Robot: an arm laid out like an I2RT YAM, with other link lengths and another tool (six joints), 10 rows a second.
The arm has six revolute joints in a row. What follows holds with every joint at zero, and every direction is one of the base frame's. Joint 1 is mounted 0.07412 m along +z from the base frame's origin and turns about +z. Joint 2 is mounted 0.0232 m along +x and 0.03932 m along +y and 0.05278 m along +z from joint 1 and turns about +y. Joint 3 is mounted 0.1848 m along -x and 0.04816 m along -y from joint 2 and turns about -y. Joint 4 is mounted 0.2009 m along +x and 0.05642 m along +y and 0.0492 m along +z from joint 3 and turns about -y. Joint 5 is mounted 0.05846 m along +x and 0.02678 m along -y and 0.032 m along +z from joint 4 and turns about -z. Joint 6 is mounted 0.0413 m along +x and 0.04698 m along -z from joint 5 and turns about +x. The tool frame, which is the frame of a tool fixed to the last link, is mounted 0.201 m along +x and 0.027 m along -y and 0.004 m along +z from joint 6; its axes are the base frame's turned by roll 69.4, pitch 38.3 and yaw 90 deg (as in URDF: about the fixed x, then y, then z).
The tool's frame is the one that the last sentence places.
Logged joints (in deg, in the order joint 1, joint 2, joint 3, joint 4, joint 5, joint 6), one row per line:
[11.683, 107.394, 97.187, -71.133, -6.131, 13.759]
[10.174, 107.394, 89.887, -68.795, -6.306, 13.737]
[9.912, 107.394, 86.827, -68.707, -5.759, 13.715]
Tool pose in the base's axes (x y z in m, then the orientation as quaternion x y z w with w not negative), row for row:
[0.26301, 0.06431, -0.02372, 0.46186, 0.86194, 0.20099, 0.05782]
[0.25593, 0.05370, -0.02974, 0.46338, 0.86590, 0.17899, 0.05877]
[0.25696, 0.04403, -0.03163, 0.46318, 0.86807, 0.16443, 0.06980]
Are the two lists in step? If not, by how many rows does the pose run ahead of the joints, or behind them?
The pose runs 2 rows ahead of the joints: the pose in row i belongs to the joints in row i + 2.
